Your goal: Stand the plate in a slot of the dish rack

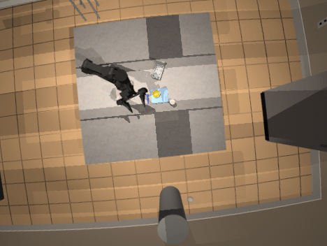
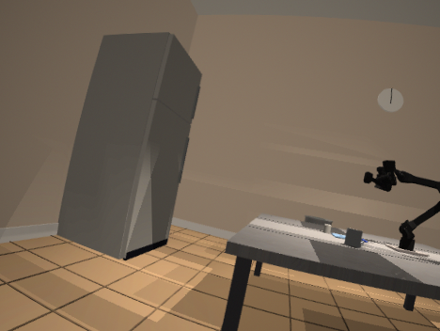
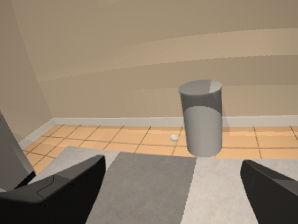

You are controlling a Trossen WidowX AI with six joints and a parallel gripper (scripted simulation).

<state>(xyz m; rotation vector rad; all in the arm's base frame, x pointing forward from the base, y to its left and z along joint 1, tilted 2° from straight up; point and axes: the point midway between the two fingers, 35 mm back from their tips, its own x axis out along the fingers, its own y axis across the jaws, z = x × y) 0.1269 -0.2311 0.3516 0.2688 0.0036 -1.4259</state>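
The yellow plate lies 130 mm ahead of my gripper tip, 150 mm to the left of it and 330 mm below it. Round my gripper tip: white cup: 240 mm ahead, 40 mm to the left, 330 mm below; then light blue mat: 150 mm ahead, 130 mm to the left, 350 mm below; then dish rack: 200 mm ahead, 340 mm to the left, 330 mm below.
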